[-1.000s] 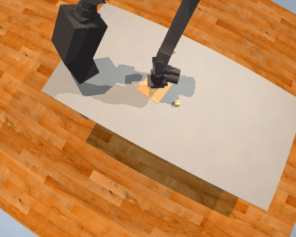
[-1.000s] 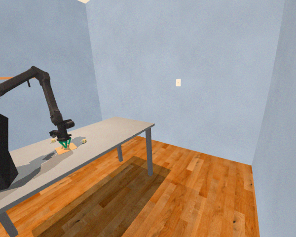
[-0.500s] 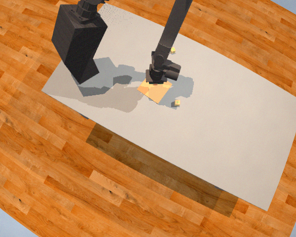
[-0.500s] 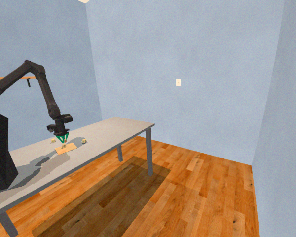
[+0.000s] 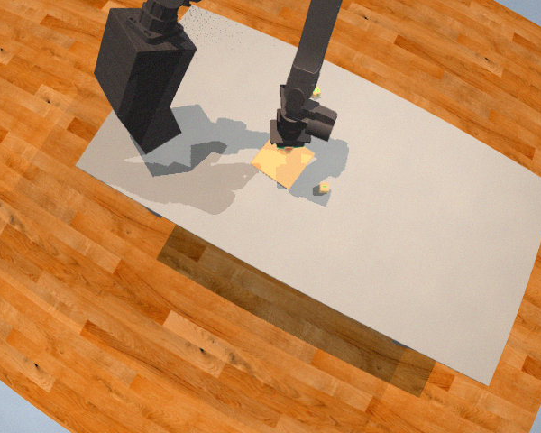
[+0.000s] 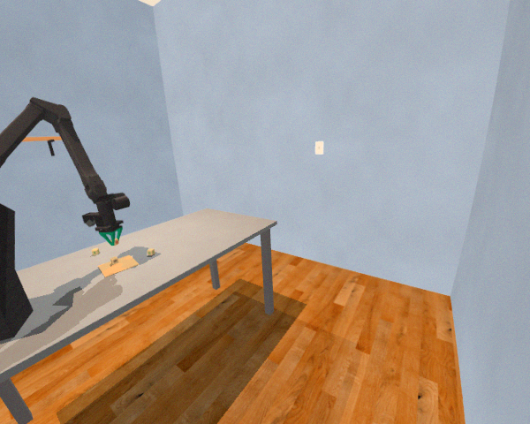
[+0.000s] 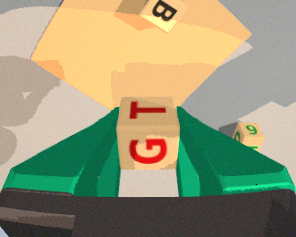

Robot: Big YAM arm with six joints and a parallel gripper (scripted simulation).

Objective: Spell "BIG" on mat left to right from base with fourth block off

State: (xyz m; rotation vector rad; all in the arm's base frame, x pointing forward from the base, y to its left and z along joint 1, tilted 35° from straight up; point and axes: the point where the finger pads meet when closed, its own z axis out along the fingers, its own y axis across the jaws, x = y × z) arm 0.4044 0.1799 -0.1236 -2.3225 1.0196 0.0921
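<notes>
Right now the mat is 1 cm behind my hand and 11 cm below it. Round my hand: block 8 cm behind, 24 cm to the left, 10 cm below.
</notes>
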